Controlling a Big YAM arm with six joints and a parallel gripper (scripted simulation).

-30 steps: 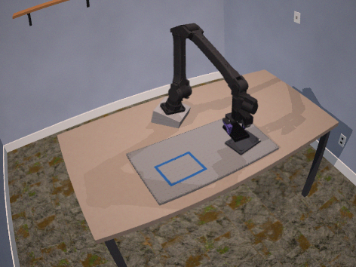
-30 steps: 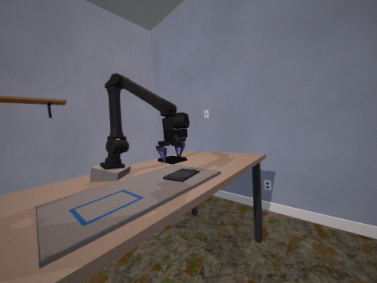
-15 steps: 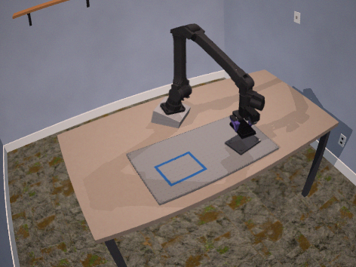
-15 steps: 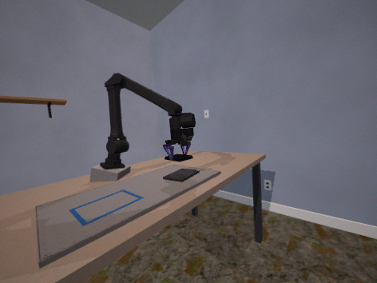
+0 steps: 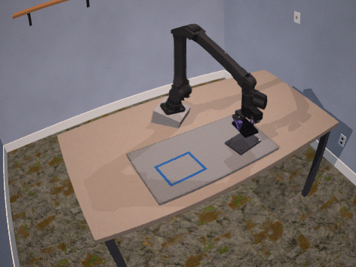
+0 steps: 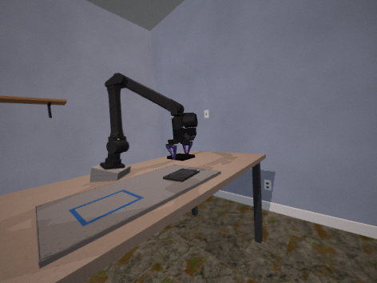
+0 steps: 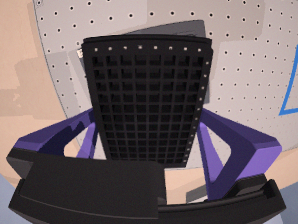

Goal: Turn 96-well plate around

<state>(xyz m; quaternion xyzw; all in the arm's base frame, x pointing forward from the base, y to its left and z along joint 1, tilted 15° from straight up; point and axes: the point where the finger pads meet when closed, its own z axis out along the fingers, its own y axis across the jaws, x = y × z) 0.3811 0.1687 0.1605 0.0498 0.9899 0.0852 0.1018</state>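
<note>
Right now the black 96-well plate is right at my hand. From my hand the other things lie so: plate nest N1 (10 cm below); then A1 mark (4 cm ahead, 8 cm to the left, 9 cm below).
</note>
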